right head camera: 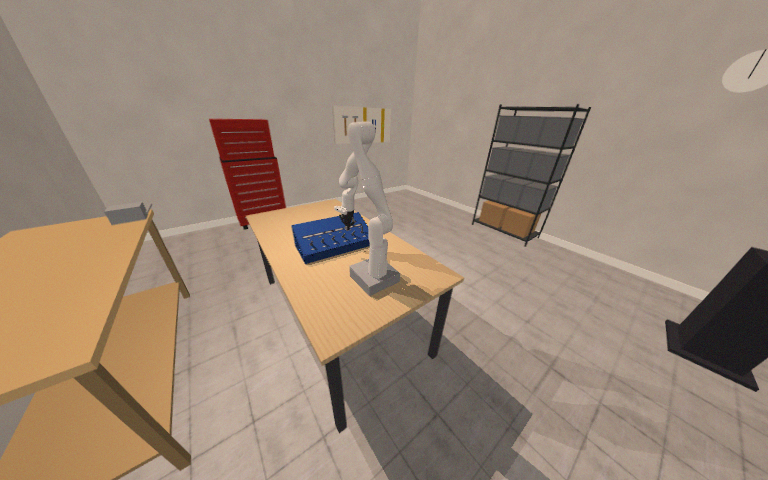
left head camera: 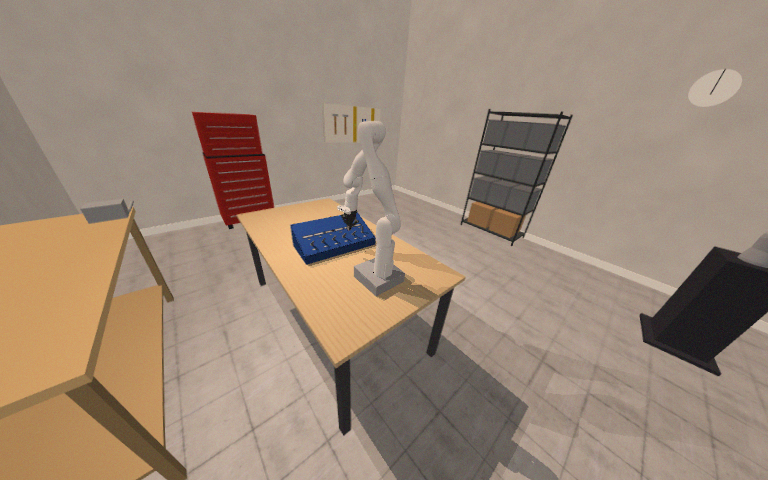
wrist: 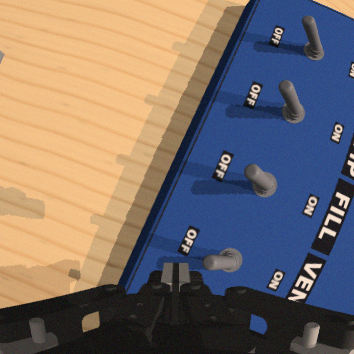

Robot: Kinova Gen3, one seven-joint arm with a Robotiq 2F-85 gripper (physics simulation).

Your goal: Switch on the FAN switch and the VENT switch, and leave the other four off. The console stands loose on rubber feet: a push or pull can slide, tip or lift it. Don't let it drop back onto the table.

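Frame: origin at the arm's base, x ahead, y right, z down, level; millimetres.
Seen in the pictures: gripper, fingertip midpoint: [right head camera: 347,230] [left head camera: 348,230] [wrist: 175,278]; arm's base, origin of the base link: [right head camera: 376,272] [left head camera: 381,272].
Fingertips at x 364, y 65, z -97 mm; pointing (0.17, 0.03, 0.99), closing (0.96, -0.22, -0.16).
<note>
Offsets run from my fingertips to a thing's top centre. Level surfaces: height alone.
The blue console [left head camera: 308,227] [right head camera: 308,228] [wrist: 300,160] sits on the table, with a row of grey toggle levers. In the wrist view the VENT lever @[dx +45, dy +1, dz +34 mm] [wrist: 222,260] leans left, toward its OFF label. The FILL lever @[dx +59, dy -69, dz +34 mm] [wrist: 260,180] and the PUMP lever @[dx +73, dy -140, dz +34 mm] [wrist: 291,101] also lean toward OFF, as does another lever @[dx +86, dy -211, dz +34 mm] [wrist: 312,39] beyond them. My gripper [left head camera: 350,227] [right head camera: 347,227] [wrist: 175,278] is shut and empty, low over the console's OFF side, close to the left of the VENT lever's tip. Contact cannot be told. The FAN lever does not show in the wrist view; its setting is too small to read in the head views.
The wooden table @[dz +161 mm] [left head camera: 339,316] [right head camera: 328,316] [wrist: 75,100] extends past the console's OFF side, toward the arm's grey base [left head camera: 376,278] [right head camera: 370,278]. A second wooden bench [left head camera: 50,294] [right head camera: 50,294] stands at the left. A red cabinet [left head camera: 237,178] [right head camera: 252,181] stands behind.
</note>
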